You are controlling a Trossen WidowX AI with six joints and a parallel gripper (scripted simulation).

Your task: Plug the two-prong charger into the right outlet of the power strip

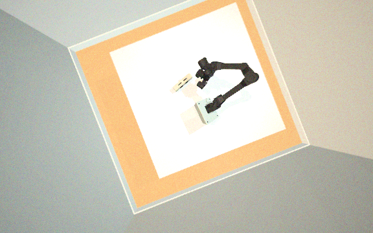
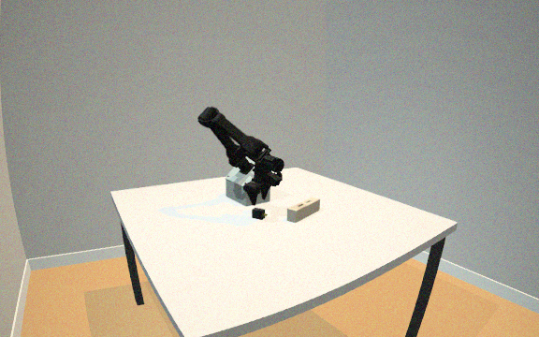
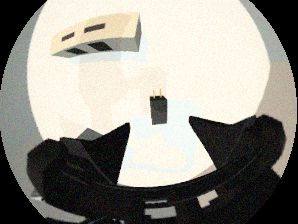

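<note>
The two-prong charger is 20 mm ahead of my gripper tip and 50 mm below it.
</note>
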